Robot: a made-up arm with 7 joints.
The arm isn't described. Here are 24 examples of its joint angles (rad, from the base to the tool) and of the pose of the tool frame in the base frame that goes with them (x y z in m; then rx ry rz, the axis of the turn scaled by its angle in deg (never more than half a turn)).
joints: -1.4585 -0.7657 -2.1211 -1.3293 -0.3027 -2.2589 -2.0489
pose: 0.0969 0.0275 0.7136 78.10 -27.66 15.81
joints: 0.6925 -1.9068 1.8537 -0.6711 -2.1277 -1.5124 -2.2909
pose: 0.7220 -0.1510 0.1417 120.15 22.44 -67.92
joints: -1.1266 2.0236 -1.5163 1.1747 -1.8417 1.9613 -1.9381
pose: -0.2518 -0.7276 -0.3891 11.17 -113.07 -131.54
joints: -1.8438 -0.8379 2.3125 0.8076 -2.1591 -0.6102 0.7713
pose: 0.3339 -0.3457 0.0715 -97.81 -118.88 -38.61
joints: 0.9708 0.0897 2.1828 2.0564 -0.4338 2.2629 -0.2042
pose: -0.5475 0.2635 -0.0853 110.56 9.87 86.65
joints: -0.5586 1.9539 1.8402 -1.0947 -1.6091 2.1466 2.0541
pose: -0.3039 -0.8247 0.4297 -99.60 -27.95 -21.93
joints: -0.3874 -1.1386 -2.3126 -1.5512 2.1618 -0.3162 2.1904
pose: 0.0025 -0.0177 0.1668 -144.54 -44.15 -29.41
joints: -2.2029 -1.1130 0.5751 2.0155 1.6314 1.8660 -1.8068
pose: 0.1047 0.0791 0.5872 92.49 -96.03 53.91
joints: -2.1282 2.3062 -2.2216 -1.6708 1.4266 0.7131 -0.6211
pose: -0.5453 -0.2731 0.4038 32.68 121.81 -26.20
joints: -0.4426 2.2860 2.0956 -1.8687 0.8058 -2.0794 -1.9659
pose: 0.3752 -0.8639 0.2483 -42.06 -53.48 -56.98
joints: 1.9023 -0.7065 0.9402 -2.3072 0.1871 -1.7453 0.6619
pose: -0.0421 0.0789 0.3897 121.94 -113.56 -23.11
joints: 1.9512 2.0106 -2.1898 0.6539 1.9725 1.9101 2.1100
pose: 0.2128 -0.3246 -0.0148 39.37 -38.55 76.93
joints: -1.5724 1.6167 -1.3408 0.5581 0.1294 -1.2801 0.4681
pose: -0.0539 -0.8005 -0.3515 -51.71 -8.75 -156.23
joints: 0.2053 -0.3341 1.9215 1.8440 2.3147 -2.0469 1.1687
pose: -0.4698 -0.3918 -0.0344 70.09 28.39 144.99
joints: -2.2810 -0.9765 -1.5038 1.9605 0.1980 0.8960 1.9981
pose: 0.1457 -0.2940 0.0984 36.21 95.43 42.94
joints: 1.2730 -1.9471 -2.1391 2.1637 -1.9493 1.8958 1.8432
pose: -0.1962 -0.0156 -0.4070 -21.49 -43.26 -143.32
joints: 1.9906 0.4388 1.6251 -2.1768 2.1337 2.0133 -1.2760
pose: -0.0297 -0.2596 0.1422 -47.71 159.33 -59.66
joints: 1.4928 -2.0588 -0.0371 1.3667 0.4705 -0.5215 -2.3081
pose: -0.1455 0.0180 -0.5337 4.12 70.39 19.57
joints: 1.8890 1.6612 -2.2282 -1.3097 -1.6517 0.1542 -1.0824
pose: -0.8093 -0.3642 0.0895 16.57 91.01 -11.21
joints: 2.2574 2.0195 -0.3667 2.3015 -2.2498 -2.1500 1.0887
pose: 0.4150 -0.8783 0.3209 -92.04 -89.98 -71.56
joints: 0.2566 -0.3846 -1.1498 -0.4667 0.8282 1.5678 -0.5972
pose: -0.4889 -0.0976 -0.7124 -8.48 -4.62 -164.76
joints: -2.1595 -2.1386 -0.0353 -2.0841 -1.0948 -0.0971 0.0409
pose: -0.6315 0.0514 0.4608 122.58 29.71 -8.78
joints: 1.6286 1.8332 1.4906 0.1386 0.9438 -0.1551 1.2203
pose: 0.0740 -0.7796 -0.1416 1.73 2.65 101.90
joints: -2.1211 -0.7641 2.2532 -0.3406 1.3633 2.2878 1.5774
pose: 0.0362 -0.0954 0.5110 -42.16 137.52 -30.53
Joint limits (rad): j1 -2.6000..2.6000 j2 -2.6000..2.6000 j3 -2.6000..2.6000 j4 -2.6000..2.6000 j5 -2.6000..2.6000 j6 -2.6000..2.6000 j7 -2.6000..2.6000
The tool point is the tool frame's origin. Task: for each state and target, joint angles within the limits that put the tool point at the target. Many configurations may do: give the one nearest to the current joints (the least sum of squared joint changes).
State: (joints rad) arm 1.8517 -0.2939 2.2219 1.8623 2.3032 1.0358 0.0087
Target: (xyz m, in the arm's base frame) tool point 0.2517 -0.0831 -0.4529
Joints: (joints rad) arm 1.1191 -0.3187 2.5652 1.4977 1.8805 1.2010 -0.1382
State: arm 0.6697 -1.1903 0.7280 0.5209 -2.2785 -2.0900 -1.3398
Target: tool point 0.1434 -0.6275 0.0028
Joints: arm 0.7293 -1.2022 0.7345 0.7267 -2.2741 -1.9597 -1.2073
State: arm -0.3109 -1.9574 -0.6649 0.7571 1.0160 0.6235 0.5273
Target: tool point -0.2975 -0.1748 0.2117
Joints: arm -0.3278 -1.6064 -0.7112 1.3871 1.1637 0.7882 0.8926
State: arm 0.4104 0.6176 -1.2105 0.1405 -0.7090 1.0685 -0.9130
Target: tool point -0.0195 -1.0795 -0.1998
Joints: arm 0.2177 0.2888 -1.6480 0.1037 -0.7501 1.2739 -0.5562
